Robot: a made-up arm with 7 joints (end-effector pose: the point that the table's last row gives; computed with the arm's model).
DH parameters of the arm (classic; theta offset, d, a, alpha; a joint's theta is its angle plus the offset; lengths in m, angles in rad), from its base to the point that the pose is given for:
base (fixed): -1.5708 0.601 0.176 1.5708
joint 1: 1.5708 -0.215 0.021 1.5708
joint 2: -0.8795 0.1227 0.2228 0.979
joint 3: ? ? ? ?
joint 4: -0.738 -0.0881 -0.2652 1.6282
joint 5: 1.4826 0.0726 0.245 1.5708
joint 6: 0 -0.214 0.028 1.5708
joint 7: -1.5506 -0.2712 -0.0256 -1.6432
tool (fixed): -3.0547 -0.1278 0 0
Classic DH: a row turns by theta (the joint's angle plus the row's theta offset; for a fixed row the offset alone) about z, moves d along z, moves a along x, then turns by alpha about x.
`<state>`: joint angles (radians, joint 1 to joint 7).
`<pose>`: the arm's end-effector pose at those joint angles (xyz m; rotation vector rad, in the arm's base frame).
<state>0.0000 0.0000 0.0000 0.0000 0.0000 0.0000 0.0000</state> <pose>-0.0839 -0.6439 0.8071 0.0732 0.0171 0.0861</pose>
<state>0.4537 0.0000 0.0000 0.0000 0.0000 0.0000 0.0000</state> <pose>-0.0839 -0.5063 0.9913 -0.3803 0.0362 0.0805</pose>
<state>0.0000 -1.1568 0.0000 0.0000 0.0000 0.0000 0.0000</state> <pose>0.2642 -0.6439 0.9701 0.1148 1.1726 0.0340</pose>
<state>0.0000 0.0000 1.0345 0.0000 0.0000 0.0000 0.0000</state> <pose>-0.0859 -0.2132 0.4296 0.5927 -0.6073 -0.5554</pose>
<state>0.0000 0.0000 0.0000 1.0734 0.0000 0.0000 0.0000</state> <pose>0.4461 -0.8532 0.8660 -0.0350 0.1210 1.1493</pose>
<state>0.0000 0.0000 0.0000 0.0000 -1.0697 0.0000 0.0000</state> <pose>0.1425 -0.6439 0.8992 0.1123 1.0856 0.0386</pose>
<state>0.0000 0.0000 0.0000 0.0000 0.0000 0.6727 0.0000</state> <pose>-0.0839 -0.5246 0.6656 0.7454 -0.0126 0.0889</pose>
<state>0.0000 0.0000 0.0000 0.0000 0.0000 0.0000 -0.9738</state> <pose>0.0118 -0.6439 0.8821 0.0253 -0.9557 0.1147</pose>
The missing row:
joint 3: -0.943 -0.0148 -0.0207 -2.3666
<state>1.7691 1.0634 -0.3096 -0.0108 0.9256 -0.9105 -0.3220</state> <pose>-0.2835 -0.2612 1.1688 1.7526 1.9267 -1.5688</pose>
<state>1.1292 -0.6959 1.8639 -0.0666 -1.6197 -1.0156 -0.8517</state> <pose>0.2567 -0.4437 0.8125 -0.6541 -0.0611 -0.2662</pose>
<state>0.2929 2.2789 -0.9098 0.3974 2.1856 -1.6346 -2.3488</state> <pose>0.2889 -0.9930 0.5260 0.3045 0.1111 0.3972</pose>
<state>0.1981 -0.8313 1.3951 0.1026 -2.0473 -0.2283 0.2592</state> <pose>0.1467 -0.5049 0.5616 1.0576 1.9492 -0.1739</pose>
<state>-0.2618 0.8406 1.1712 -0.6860 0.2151 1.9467 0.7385</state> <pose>0.1927 0.1605 1.0503 -1.6554 2.2996 -1.0431</pose>
